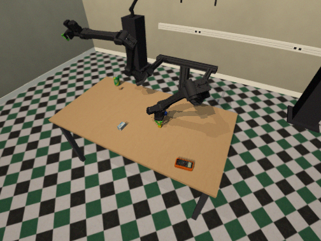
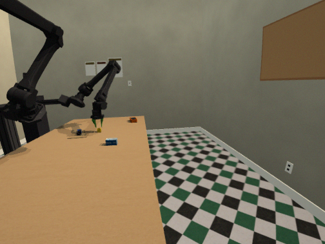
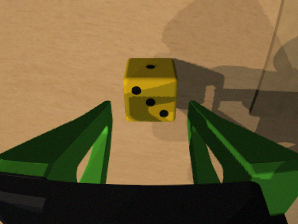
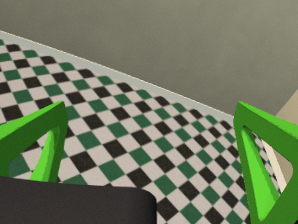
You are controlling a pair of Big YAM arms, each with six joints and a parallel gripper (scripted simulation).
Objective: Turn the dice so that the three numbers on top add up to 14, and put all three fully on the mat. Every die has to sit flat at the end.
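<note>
Now: the yellow die 3 cm below my left hand. From my left hand the other things lie so: blue die: 16 cm behind, 3 cm to the right, 3 cm below; black die: 14 cm behind, 7 cm to the right, 3 cm below; tan mat: 14 cm behind, 7 cm to the right, 5 cm below.
</note>
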